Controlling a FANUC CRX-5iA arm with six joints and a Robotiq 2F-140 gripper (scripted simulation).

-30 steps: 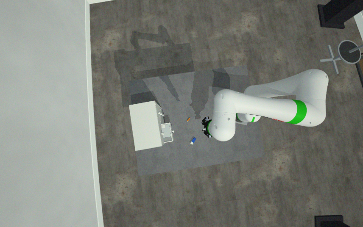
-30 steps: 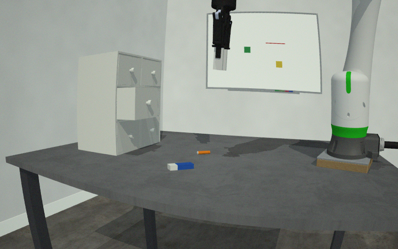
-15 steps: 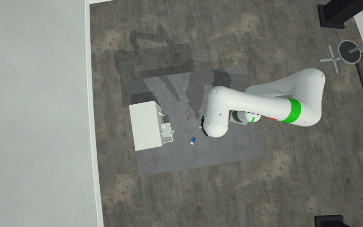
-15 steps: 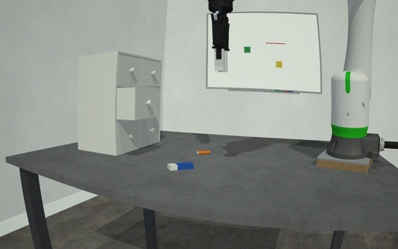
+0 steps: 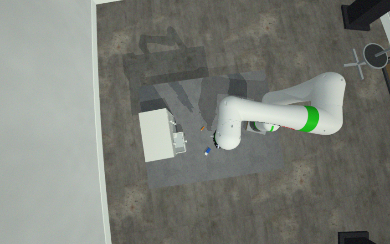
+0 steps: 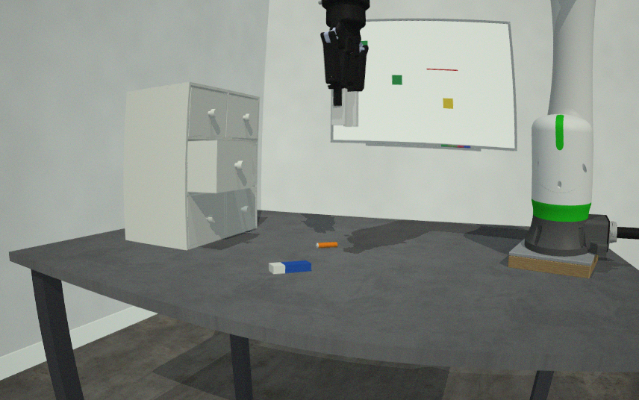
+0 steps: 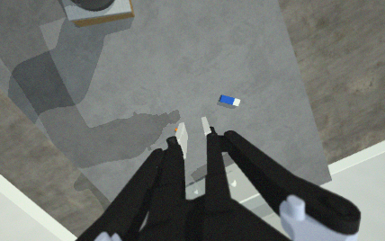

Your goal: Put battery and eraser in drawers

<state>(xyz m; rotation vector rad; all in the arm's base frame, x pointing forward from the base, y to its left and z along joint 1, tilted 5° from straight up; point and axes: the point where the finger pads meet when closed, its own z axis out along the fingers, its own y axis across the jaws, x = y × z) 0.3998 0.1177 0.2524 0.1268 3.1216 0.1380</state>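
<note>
My hand is 26 cm above the eraser, 13 cm to the right of it and 3 cm short of it. Round my hand: green nine-volt battery: 42 cm ahead, 4 cm to the right, 4 cm below; orange cylinder: 27 cm below, 8 cm to the right, 8 cm ahead.
</note>
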